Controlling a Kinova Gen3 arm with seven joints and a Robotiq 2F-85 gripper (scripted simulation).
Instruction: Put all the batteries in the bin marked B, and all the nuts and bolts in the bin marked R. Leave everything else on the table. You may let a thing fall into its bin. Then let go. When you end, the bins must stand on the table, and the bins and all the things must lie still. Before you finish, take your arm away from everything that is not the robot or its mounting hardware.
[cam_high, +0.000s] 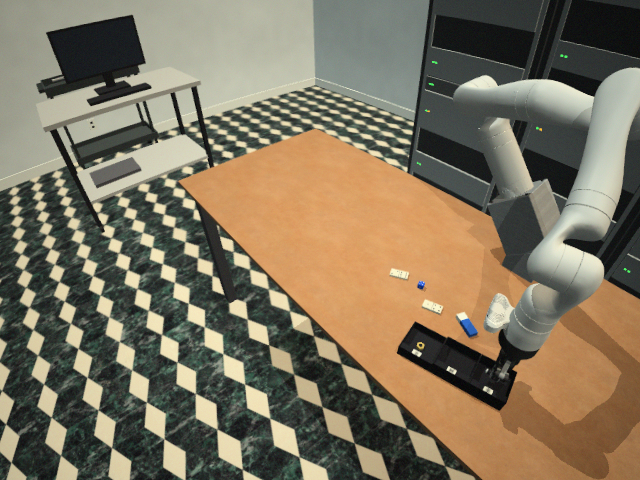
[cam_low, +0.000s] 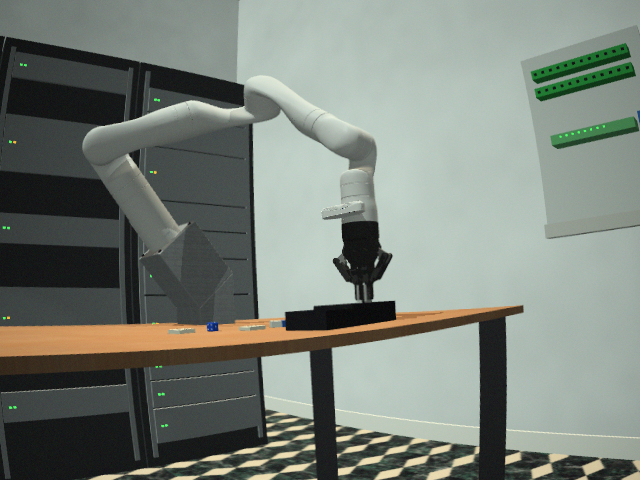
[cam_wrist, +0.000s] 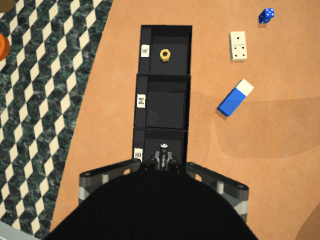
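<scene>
Right now my hand is 2 cm above the black battery. Round my hand: yellow nut 17 cm to the right, 5 cm below, 3 cm ahead; then bin 8 cm to the right, 4 cm below, 2 cm ahead; then blue-and-white eraser 12 cm to the right, 11 cm behind, 5 cm below.
</scene>
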